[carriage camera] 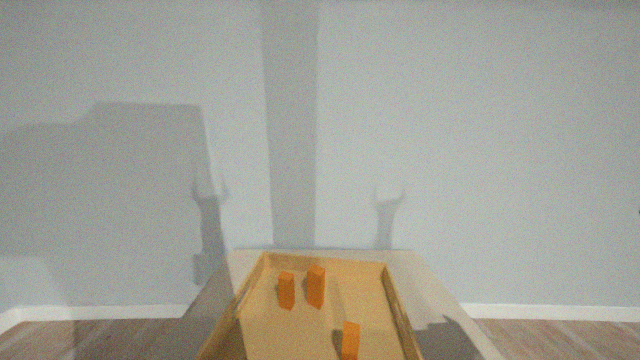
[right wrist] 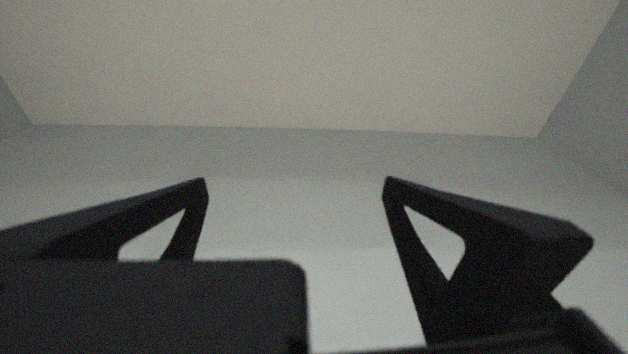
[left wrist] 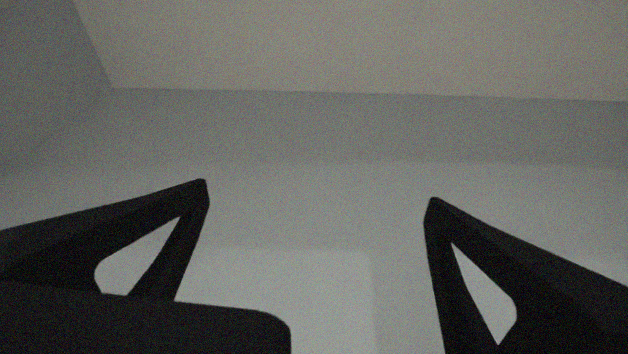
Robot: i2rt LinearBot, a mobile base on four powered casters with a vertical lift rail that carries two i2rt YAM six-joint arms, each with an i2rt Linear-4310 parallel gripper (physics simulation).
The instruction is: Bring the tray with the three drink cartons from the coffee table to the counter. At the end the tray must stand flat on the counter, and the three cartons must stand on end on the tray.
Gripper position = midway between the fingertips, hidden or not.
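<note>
The left wrist view has my left gripper in it (left wrist: 315,200), that's my left gripper, and in the right wrist view you'd find my right gripper (right wrist: 297,187).
</note>
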